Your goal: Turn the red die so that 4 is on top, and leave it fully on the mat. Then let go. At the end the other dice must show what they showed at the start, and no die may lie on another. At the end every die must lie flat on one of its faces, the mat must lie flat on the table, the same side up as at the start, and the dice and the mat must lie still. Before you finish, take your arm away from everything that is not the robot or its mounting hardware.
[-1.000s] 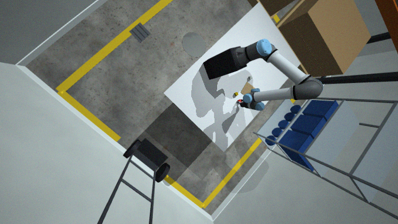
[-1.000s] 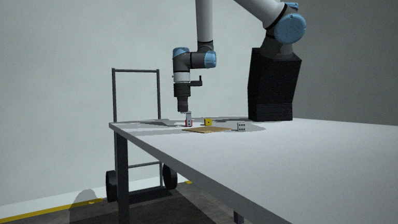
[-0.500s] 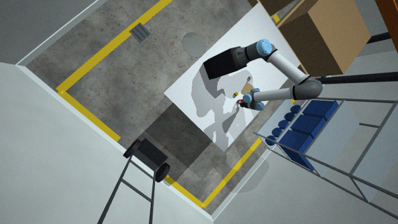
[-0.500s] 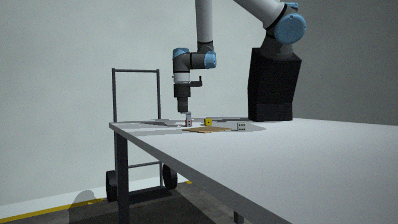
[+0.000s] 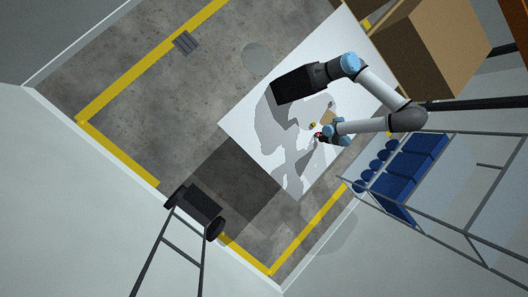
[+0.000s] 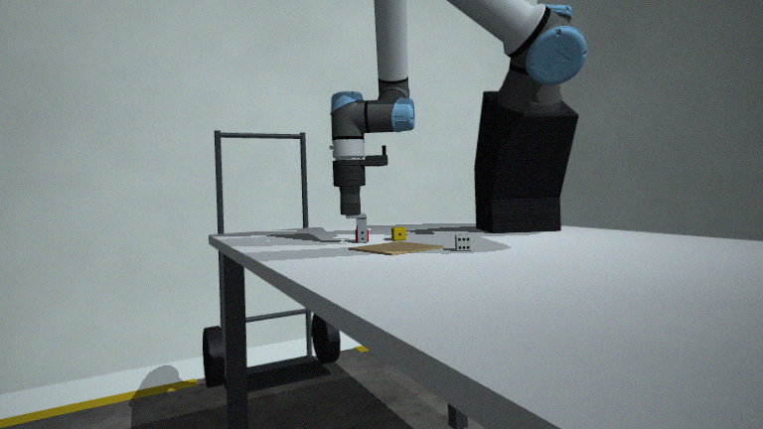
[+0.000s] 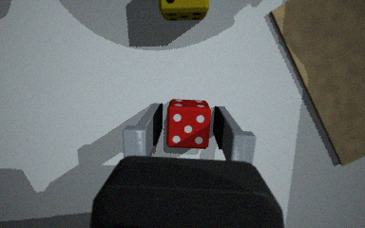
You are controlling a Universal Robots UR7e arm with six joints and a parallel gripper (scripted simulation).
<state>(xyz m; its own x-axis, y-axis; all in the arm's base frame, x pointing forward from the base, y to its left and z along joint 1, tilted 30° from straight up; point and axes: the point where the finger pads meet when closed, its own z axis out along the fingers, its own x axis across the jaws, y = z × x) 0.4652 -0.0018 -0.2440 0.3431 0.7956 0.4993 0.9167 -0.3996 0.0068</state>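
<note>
Now: the red die right at my hand. The rest, counted from my hand: yellow die 90 mm behind, 20 mm to the left; then white die 100 mm behind, 270 mm to the left; then tan mat 10 mm behind, 160 mm to the left, 20 mm below.
</note>
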